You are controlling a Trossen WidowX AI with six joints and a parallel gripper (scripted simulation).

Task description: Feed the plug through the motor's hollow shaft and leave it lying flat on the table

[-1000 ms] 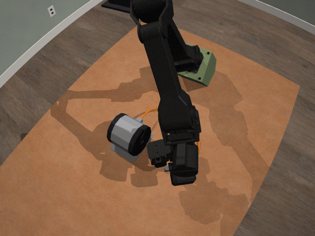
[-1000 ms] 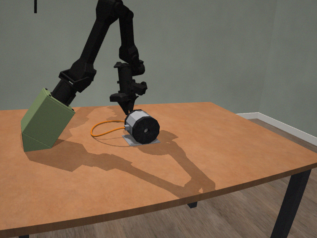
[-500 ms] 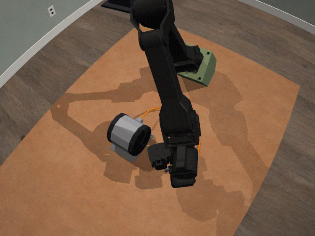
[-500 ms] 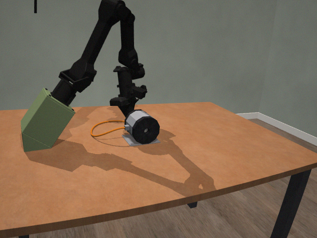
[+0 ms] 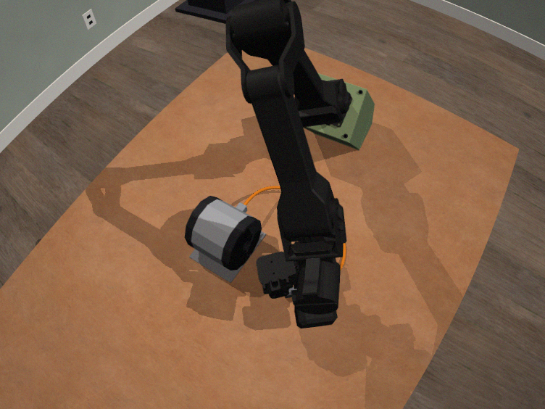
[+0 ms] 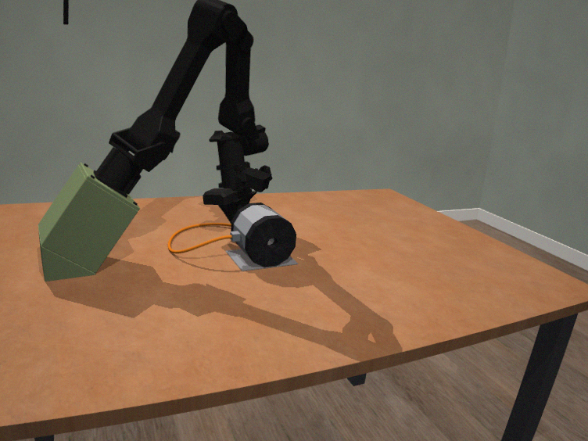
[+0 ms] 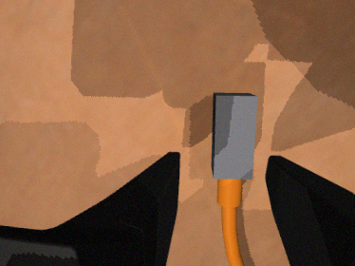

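Now: hand 40 mm above the grey plug, 10 mm to the left of it and 10 mm short of it.
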